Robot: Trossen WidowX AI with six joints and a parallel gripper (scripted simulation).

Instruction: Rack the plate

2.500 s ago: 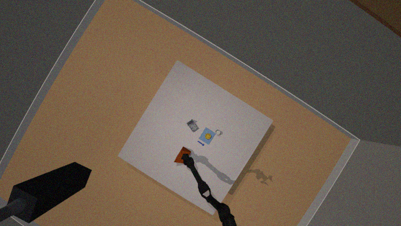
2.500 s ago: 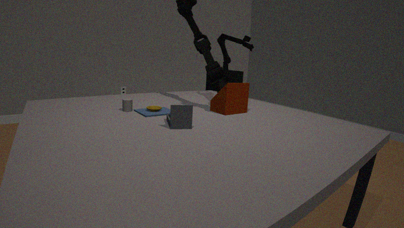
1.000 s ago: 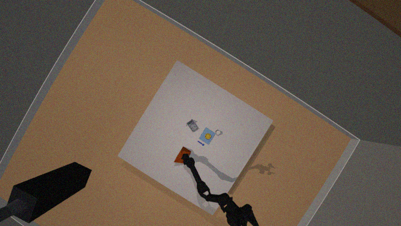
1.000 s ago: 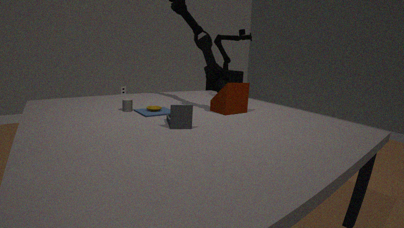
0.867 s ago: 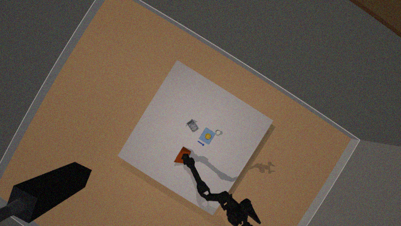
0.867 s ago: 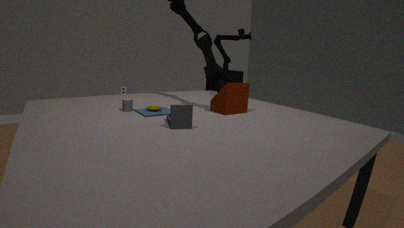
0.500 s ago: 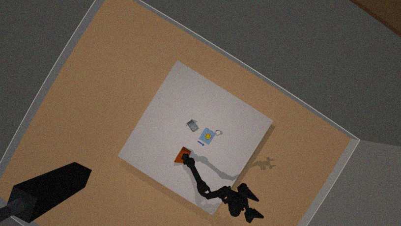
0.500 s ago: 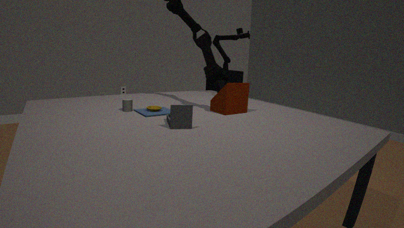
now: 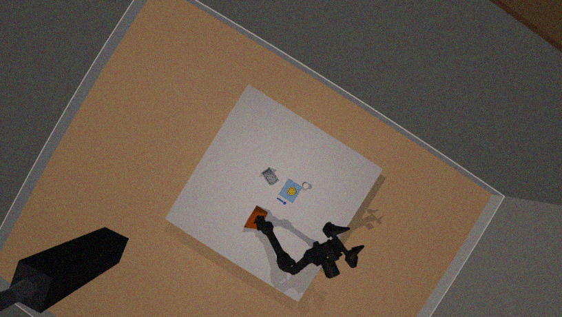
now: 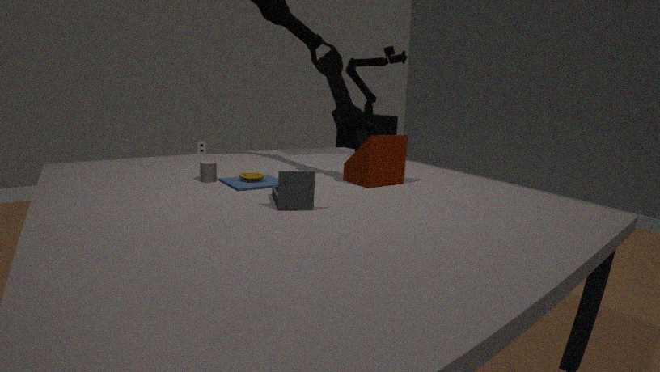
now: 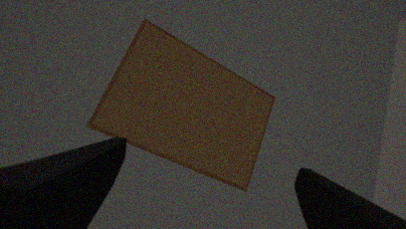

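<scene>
The plate is 4 cm behind my gripper tip, 22 cm to the left of it and 63 cm below it. Round my gripper tip: blue spoon (15 cm behind, 26 cm to the left, 64 cm below); white cup (5 cm ahead, 14 cm to the left, 62 cm below); grey dish rack (43 cm to the left, 62 cm below).
</scene>
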